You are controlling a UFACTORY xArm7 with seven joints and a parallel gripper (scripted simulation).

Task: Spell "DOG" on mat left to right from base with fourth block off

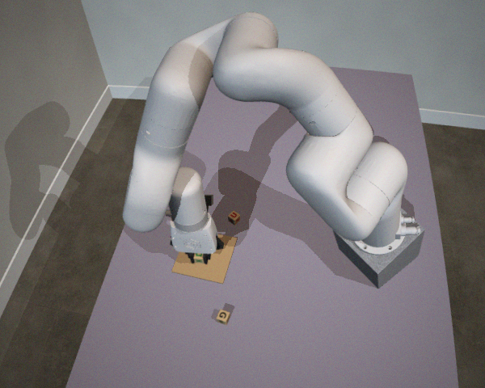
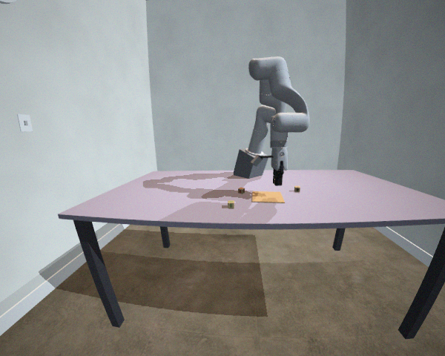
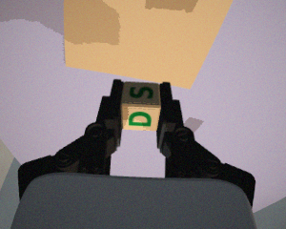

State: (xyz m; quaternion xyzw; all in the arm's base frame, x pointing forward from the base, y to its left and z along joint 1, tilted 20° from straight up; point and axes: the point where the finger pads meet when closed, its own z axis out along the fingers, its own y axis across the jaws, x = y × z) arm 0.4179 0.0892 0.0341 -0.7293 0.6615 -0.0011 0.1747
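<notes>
Right now my hand is 80 mm above the mat, 40 mm to the left of it and 10 mm short of it. The rest, counted from my hand: G block (120 mm to the left, 80 mm behind, 70 mm below); then D block (10 mm below); then O block (200 mm to the right, 140 mm ahead, 70 mm below).
</notes>
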